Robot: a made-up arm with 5 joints.
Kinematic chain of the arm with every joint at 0, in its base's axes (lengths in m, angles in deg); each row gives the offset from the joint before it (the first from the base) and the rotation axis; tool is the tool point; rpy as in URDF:
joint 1: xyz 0 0 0.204 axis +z
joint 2: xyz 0 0 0 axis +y
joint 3: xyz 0.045 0 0.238 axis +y
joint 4: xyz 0.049 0 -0.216 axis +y
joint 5: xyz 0.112 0 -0.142 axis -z
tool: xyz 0 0 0 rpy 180 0 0
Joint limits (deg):
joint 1: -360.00..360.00
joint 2: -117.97..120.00
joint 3: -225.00..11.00
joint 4: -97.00..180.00
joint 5: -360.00..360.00
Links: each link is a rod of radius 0.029 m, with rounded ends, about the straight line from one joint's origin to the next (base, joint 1, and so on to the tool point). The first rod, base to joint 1, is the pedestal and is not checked.
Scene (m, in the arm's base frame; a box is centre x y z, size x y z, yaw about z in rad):
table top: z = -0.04
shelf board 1: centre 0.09 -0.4 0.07 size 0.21 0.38 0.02 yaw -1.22
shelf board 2: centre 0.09 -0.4 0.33 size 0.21 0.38 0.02 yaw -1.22
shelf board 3: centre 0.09 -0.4 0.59 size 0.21 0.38 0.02 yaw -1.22
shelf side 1: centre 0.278 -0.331 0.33 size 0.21 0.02 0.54 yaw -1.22
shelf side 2: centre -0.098 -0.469 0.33 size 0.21 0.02 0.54 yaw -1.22
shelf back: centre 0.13 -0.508 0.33 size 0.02 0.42 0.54 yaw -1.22
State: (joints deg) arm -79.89 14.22 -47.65 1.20 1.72
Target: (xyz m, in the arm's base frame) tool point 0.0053 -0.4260 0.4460
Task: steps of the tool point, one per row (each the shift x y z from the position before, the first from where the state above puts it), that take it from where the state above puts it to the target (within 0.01 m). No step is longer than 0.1 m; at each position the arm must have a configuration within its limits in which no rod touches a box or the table.
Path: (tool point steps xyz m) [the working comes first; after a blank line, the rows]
Joints at the target: -89.29 -1.70 -62.16 -5.25 1.72
Straight joint move there: touches shelf board 2.

1: -0.0283 0.0518 0.0197
2: -0.0232 0.0564 0.0065
3: -0.0174 0.0573 -0.0067
4: -0.0117 0.0547 -0.0195
5: -0.0210 -0.0289 0.0734
6: -0.0224 -0.0082 0.0802
7: -0.0185 0.0130 0.0824
8: 0.0082 -0.0463 0.0136
9: 0.0142 -0.0498 0.0049
10: 0.0211 -0.0509 -0.0044
11: 0.0284 -0.0494 -0.0140

